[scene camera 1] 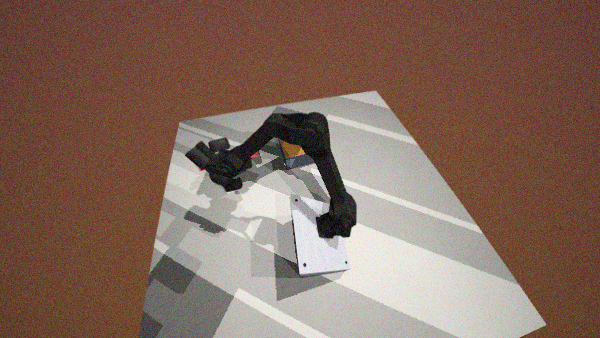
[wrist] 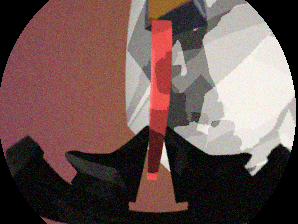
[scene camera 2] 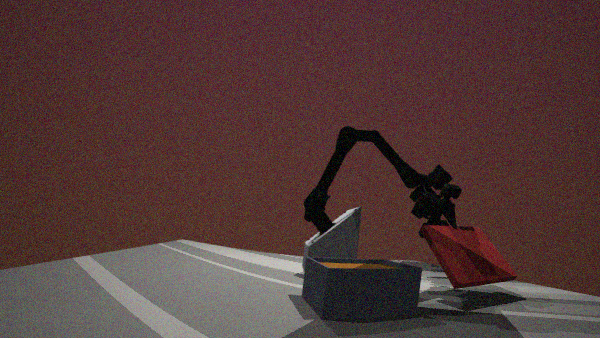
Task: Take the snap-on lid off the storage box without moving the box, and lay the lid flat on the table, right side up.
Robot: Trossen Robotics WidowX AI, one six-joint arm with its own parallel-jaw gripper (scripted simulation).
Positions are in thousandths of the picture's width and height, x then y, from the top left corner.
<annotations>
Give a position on a storage box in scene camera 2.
576,854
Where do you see a red lid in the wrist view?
542,283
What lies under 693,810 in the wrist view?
My gripper.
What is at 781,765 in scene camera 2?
A red lid.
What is my gripper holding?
A red lid.
</annotations>
